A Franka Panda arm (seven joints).
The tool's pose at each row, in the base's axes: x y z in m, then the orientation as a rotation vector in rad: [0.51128 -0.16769 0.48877 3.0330 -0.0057 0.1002]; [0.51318 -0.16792 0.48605 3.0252 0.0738 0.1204]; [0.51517 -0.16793 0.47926 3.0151 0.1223 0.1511]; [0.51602 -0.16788 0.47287 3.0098 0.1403 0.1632]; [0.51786 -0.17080 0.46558 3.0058 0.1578 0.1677]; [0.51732 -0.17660 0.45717 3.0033 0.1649 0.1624]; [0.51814 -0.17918 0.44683 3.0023 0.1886 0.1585]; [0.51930 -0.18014 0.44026 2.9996 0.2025 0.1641]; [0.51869 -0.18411 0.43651 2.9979 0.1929 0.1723]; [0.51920 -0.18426 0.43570 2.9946 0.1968 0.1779]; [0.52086 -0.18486 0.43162 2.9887 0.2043 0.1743]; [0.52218 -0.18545 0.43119 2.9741 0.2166 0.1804]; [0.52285 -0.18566 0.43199 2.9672 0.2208 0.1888]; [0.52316 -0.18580 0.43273 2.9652 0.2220 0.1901]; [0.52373 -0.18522 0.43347 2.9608 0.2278 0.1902]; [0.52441 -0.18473 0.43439 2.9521 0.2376 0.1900]
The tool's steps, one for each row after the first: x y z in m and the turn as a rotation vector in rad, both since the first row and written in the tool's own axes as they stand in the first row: [0.00172 -0.00007 0.00285 -0.0045 0.0163 -0.0518]; [0.00325 -0.00080 0.00972 -0.0106 0.0385 -0.0830]; [0.00368 -0.00154 0.01611 -0.0141 0.0473 -0.0947]; [0.00504 0.00057 0.02377 -0.0167 0.0510 -0.1063]; [0.00394 0.00545 0.03270 -0.0189 0.0479 -0.1114]; [0.00408 0.00691 0.04329 -0.0183 0.0462 -0.1272]; [0.00480 0.00715 0.04998 -0.0195 0.0505 -0.1363]; [0.00395 0.01070 0.05409 -0.0215 0.0556 -0.1298]; [0.00440 0.01076 0.05494 -0.0242 0.0596 -0.1324]; [0.00579 0.01091 0.05916 -0.0296 0.0577 -0.1379]; [0.00708 0.01144 0.05974 -0.0427 0.0628 -0.1468]; [0.00780 0.01173 0.05901 -0.0486 0.0689 -0.1498]; [0.00816 0.01195 0.05831 -0.0504 0.0699 -0.1507]; [0.00878 0.01145 0.05755 -0.0543 0.0703 -0.1549]; [0.00952 0.01105 0.05663 -0.0620 0.0709 -0.1621]
